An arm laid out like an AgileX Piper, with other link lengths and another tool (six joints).
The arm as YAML. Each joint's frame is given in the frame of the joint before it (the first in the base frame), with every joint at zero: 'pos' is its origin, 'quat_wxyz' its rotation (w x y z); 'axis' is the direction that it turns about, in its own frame. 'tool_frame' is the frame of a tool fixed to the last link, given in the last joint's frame.
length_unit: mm
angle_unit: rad
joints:
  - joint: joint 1
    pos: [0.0, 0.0, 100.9]
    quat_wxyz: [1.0, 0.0, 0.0, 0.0]
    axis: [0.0, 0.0, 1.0]
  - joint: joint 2
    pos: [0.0, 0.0, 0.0]
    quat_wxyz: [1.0, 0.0, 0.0, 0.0]
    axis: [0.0, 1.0, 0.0]
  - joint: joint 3
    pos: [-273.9, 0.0, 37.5]
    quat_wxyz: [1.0, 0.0, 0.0, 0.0]
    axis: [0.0, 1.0, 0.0]
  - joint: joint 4
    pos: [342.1, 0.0, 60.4]
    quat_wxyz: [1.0, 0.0, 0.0, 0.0]
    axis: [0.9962, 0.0, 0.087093]
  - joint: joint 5
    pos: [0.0, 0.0, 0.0]
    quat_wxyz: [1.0, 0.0, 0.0, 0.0]
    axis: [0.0, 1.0, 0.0]
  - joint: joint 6
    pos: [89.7, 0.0, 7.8]
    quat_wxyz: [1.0, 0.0, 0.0, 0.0]
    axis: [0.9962, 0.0, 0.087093]
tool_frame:
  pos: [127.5, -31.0, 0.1]
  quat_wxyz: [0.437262, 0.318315, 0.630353, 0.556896]
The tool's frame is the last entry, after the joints.
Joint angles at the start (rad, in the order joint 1, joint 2, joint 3, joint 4, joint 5, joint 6):
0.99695, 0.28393, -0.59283, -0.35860, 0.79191, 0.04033
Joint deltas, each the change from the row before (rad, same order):
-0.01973, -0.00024, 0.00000, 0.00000, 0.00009, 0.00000
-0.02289, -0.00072, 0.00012, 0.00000, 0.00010, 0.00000
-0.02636, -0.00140, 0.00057, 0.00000, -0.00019, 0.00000
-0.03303, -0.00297, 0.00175, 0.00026, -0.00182, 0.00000
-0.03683, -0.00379, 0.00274, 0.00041, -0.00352, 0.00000
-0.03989, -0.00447, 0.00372, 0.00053, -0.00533, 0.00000
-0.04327, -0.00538, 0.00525, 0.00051, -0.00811, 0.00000
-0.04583, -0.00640, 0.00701, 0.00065, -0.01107, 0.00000
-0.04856, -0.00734, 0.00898, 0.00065, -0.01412, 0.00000
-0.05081, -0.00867, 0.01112, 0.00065, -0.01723, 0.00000
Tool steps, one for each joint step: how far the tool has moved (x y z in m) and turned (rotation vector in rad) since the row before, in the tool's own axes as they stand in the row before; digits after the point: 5 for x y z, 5 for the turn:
-0.00380, -0.00249, -0.00231, 0.00481, -0.01643, 0.00987
-0.00439, -0.00289, -0.00278, 0.00528, -0.01918, 0.01139
-0.00501, -0.00335, -0.00323, 0.00569, -0.02219, 0.01295
-0.00616, -0.00411, -0.00407, 0.00547, -0.02794, 0.01563
-0.00681, -0.00449, -0.00443, 0.00505, -0.03121, 0.01679
-0.00733, -0.00476, -0.00467, 0.00450, -0.03389, 0.01749
-0.00791, -0.00504, -0.00487, 0.00356, -0.03698, 0.01780
-0.00829, -0.00526, -0.00493, 0.00235, -0.03930, 0.01765
-0.00872, -0.00557, -0.00494, 0.00148, -0.04180, 0.01740
-0.00903, -0.00582, -0.00498, 0.00031, -0.04403, 0.01673

